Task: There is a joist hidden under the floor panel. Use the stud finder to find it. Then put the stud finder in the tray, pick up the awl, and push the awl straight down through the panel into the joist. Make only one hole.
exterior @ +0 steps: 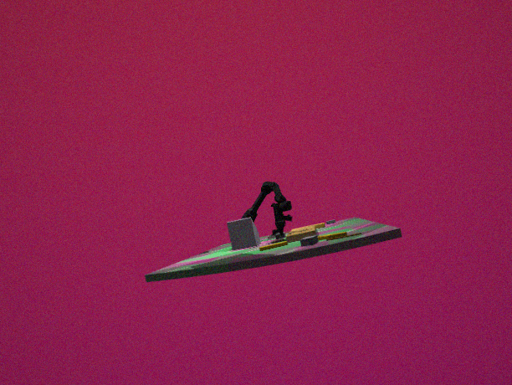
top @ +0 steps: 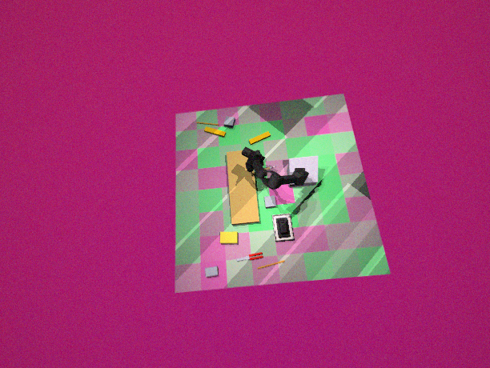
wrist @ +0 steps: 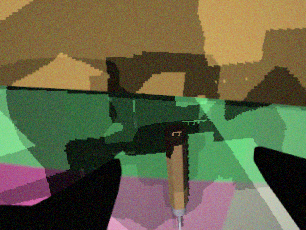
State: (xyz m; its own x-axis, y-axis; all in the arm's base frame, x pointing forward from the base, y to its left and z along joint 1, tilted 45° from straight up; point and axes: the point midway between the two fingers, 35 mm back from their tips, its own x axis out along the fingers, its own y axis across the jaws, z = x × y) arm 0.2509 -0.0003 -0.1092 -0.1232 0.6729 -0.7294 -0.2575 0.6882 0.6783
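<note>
My gripper tip is now 6 cm past the awl, 3 cm above it and 1 cm to the left of it. From my gripper tip the other things lie so: yellow block 47 cm to the left, 21 cm ahead, 2 cm below; then stud finder 39 cm to the left, 14 cm behind, 1 cm above; then white tray 41 cm to the left, 14 cm behind, 2 cm below.
</note>
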